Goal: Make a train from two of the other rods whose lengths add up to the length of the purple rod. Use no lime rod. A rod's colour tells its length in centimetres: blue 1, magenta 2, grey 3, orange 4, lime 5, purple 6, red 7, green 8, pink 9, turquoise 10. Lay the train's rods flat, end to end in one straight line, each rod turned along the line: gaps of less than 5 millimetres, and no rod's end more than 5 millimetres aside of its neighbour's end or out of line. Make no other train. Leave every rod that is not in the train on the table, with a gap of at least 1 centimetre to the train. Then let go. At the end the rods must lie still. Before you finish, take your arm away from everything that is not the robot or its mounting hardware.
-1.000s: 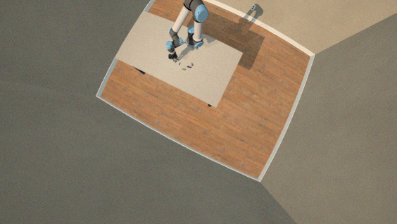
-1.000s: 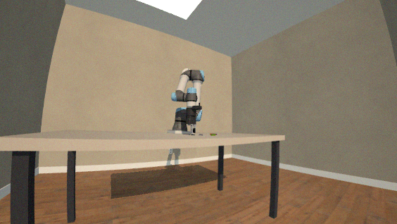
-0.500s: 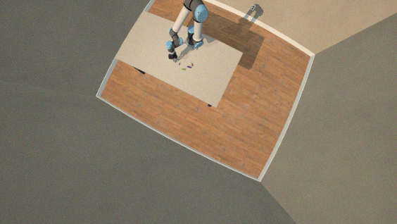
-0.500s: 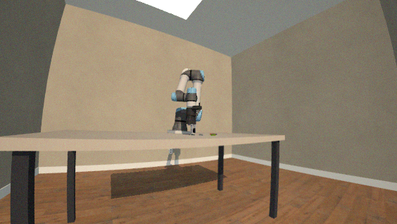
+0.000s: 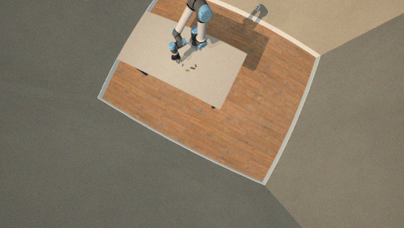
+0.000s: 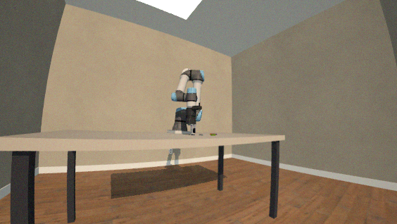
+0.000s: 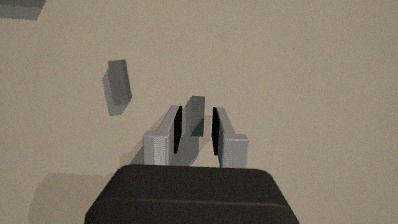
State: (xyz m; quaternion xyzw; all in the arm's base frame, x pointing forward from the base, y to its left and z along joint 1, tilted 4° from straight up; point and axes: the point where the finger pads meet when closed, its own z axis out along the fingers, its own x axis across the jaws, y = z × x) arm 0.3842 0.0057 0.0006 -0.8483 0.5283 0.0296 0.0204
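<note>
My gripper is now 4 cm past the small blue rod, 1 cm to the right of it and 3 cm above it. Round my hand: purple rod: 5 cm behind, 20 cm to the left, 3 cm below; then orange rod: 10 cm behind, 21 cm to the left, 3 cm below; then lime rod: 2 cm ahead, 16 cm to the left, 3 cm below.
</note>
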